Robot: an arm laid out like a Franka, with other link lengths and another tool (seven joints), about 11 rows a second.
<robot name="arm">
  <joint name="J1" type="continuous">
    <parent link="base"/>
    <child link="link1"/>
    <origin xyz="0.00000 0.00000 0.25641" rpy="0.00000 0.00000 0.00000"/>
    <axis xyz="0 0 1"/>
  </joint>
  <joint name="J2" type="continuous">
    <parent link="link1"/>
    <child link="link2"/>
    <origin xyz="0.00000 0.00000 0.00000" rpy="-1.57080 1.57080 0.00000"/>
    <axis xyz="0 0 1"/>
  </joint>
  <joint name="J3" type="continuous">
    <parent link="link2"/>
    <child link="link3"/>
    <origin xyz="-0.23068 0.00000 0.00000" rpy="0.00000 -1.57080 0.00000"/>
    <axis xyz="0 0 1"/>
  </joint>
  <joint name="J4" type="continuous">
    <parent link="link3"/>
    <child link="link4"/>
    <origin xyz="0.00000 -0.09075 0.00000" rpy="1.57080 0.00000 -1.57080"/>
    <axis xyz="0 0 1"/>
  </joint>
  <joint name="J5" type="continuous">
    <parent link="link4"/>
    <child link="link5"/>
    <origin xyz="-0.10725 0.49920 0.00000" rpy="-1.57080 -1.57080 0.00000"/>
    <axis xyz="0 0 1"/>
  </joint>
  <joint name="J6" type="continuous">
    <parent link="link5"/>
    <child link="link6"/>
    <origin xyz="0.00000 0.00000 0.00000" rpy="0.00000 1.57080 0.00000"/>
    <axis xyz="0 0 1"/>
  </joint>
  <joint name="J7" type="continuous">
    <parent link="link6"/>
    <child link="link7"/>
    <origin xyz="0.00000 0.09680 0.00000" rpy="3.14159 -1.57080 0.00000"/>
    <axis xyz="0 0 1"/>
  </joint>
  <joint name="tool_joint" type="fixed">
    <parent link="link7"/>
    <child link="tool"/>
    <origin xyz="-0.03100 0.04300 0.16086" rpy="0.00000 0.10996 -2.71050"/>
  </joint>
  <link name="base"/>
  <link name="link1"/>
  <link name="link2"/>
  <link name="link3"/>
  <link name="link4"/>
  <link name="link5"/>
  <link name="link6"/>
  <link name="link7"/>
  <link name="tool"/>
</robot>
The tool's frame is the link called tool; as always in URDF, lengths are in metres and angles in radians. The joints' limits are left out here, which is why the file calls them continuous.
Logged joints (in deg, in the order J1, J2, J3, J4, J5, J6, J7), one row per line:
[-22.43 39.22 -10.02 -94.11 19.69 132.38 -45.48]
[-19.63 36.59 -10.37 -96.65 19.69 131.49 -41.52]
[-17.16 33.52 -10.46 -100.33 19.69 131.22 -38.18]
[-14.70 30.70 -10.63 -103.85 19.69 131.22 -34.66]
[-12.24 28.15 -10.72 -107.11 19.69 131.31 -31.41]
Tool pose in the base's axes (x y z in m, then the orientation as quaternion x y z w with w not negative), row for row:
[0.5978 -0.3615 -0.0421 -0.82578 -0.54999 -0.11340 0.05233]
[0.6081 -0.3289 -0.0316 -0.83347 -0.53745 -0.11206 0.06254]
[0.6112 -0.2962 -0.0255 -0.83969 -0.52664 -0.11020 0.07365]
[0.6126 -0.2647 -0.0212 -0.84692 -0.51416 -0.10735 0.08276]
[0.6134 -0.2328 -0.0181 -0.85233 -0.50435 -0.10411 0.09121]
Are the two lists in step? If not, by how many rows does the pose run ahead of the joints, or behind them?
They are in step.
